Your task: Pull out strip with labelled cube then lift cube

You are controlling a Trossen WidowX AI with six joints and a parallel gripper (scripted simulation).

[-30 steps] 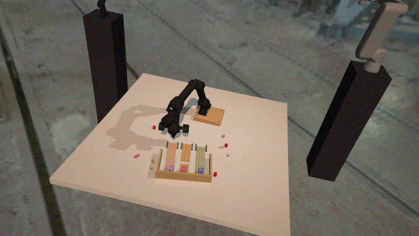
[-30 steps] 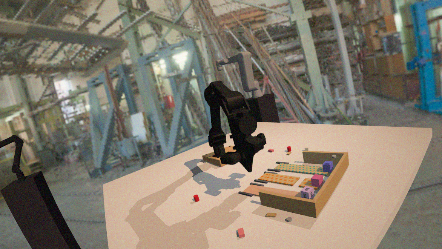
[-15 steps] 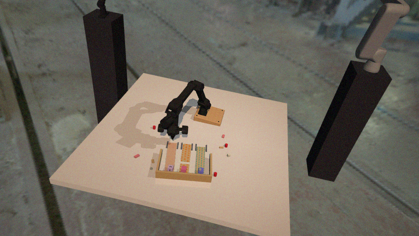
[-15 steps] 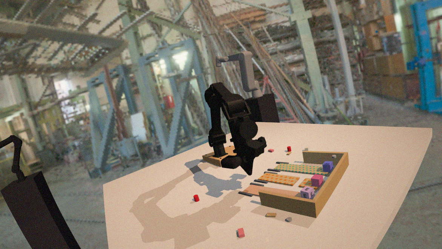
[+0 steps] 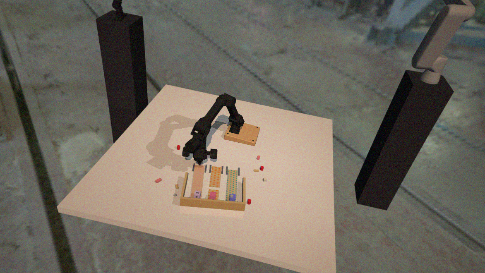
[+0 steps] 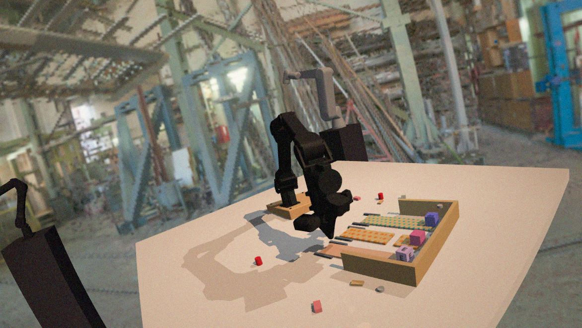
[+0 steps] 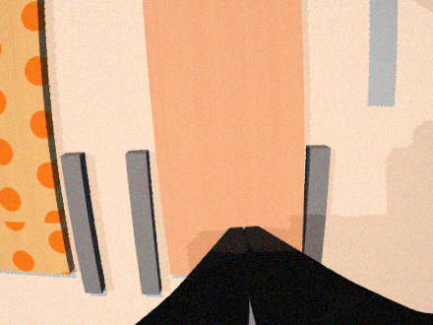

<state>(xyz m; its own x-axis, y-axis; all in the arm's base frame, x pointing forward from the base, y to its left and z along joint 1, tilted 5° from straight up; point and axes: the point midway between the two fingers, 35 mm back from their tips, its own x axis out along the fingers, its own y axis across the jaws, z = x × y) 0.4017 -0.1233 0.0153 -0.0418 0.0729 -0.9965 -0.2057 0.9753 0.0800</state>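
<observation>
The peach strip is 9 cm ahead of my gripper tip, 4 cm below it and 2 cm to the left of it. Also, from my gripper tip: labelled cube (21 cm ahead, 5 cm to the left, 2 cm below).
</observation>
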